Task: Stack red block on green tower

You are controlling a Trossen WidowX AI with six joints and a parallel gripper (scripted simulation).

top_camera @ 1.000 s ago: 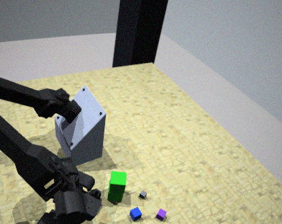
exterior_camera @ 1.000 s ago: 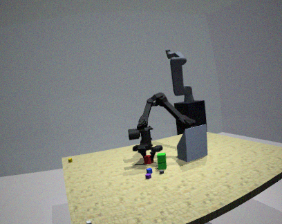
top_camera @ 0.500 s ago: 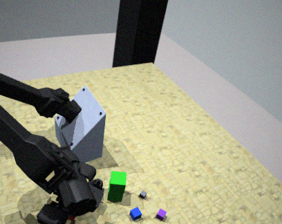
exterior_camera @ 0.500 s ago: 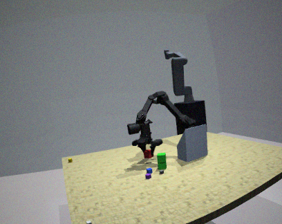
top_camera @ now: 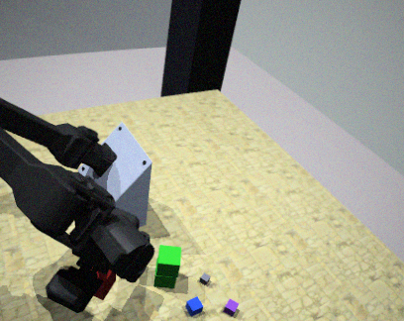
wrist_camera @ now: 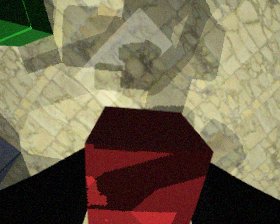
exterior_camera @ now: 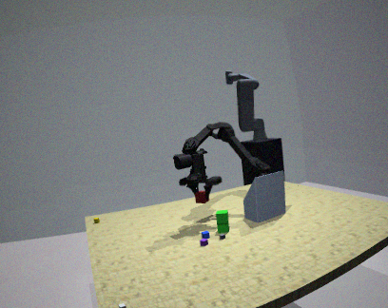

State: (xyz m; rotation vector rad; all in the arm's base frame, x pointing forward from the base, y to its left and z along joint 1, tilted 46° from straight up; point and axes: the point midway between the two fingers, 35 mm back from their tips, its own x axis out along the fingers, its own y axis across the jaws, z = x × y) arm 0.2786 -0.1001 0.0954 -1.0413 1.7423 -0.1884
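The dark cube is 50 mm ahead of my gripper tip, 230 mm to the left of it and 110 mm below it. The rest, counted from my gripper tip: red block: 10 mm above; purple cube: 130 mm ahead, 230 mm to the left, 110 mm below; blue cube: 90 mm ahead, 170 mm to the left, 110 mm below.
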